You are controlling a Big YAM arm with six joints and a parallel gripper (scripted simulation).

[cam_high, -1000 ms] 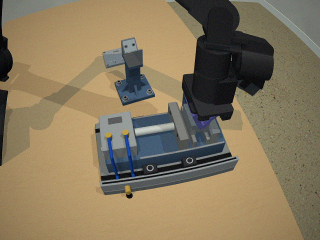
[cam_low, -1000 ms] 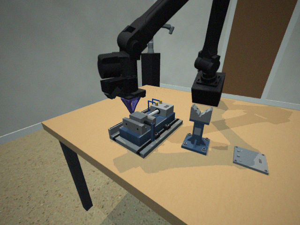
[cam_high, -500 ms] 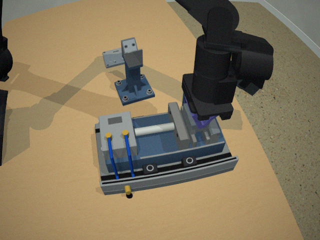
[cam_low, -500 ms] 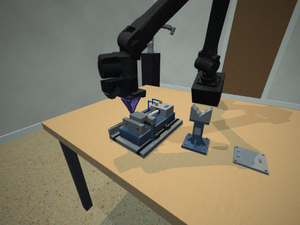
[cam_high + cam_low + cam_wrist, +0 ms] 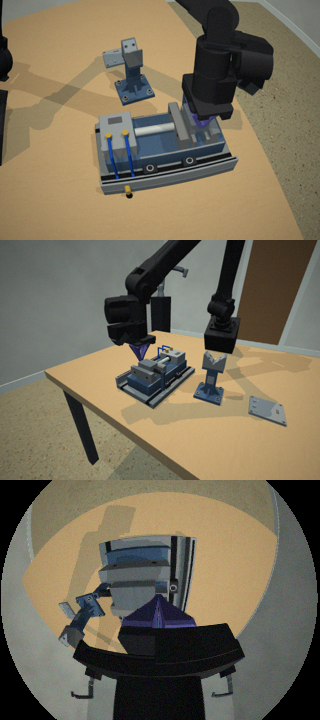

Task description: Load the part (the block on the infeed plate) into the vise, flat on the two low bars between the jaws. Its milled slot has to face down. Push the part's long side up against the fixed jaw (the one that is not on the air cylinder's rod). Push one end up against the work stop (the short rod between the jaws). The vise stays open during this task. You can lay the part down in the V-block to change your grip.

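My gripper is now 30 mm to the right of the grey part and 30 mm above it. The rest, counted from my hand: fixed jaw (40 mm below, 30 mm to the left, 30 mm ahead); black work stop (80 mm to the left, 20 mm below); moving jaw (40 mm to the left, 40 mm below, 40 mm behind).
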